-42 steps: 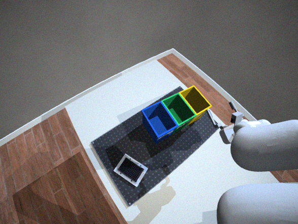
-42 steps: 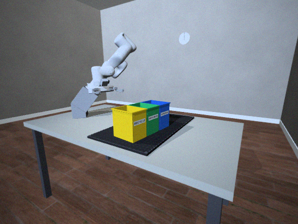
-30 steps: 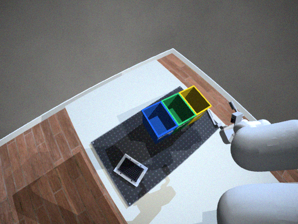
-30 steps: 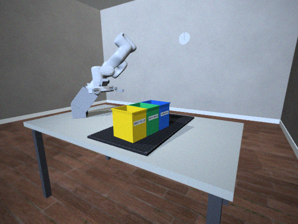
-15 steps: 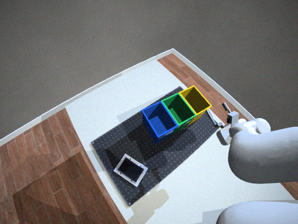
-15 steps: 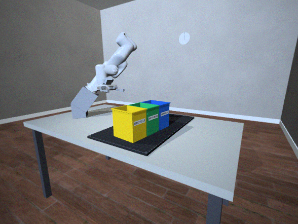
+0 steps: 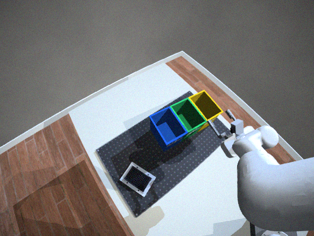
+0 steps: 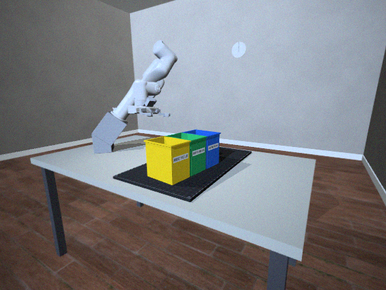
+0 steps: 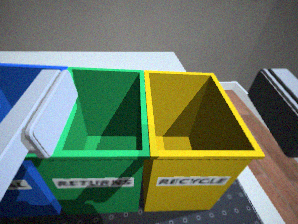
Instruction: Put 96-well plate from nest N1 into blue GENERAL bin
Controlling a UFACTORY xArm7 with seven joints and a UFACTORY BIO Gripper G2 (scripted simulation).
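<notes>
The black 96-well plate is 10 mm ahead of my hand, 460 mm to the left of it and 270 mm below it. From my hand the other things lie so: yellow bin: 130 mm ahead, 80 mm to the right, 200 mm below; then green bin: 140 mm ahead, 50 mm to the left, 200 mm below; then blue general bin: 140 mm ahead, 180 mm to the left, 200 mm below.
</notes>
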